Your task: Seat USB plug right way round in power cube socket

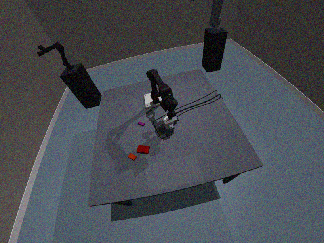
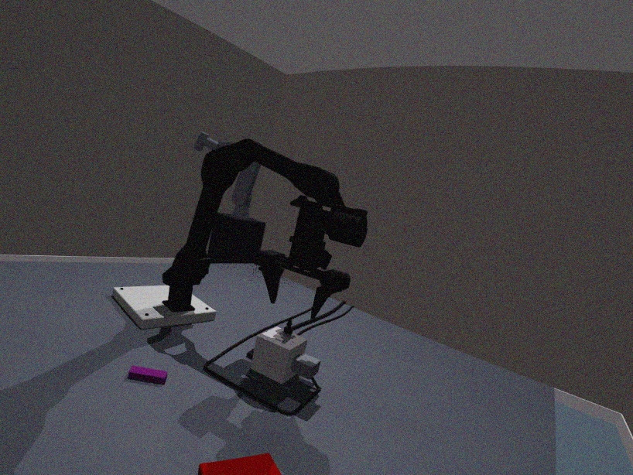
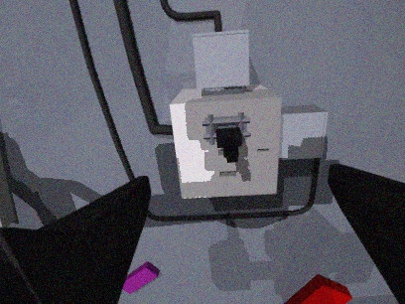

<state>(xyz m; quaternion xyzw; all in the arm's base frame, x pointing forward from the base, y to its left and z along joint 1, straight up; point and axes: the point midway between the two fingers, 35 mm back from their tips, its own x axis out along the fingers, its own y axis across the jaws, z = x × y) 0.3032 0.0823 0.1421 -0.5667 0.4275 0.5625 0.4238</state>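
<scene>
Right now the dark USB plug is 4 cm below my gripper tip. From my gripper tip the other things lie so: purple piece: 26 cm to the right, 13 cm below, 7 cm behind; then red block: 25 cm to the right, 20 cm ahead, 12 cm below; then orange block: 35 cm to the right, 25 cm ahead, 13 cm below.
</scene>
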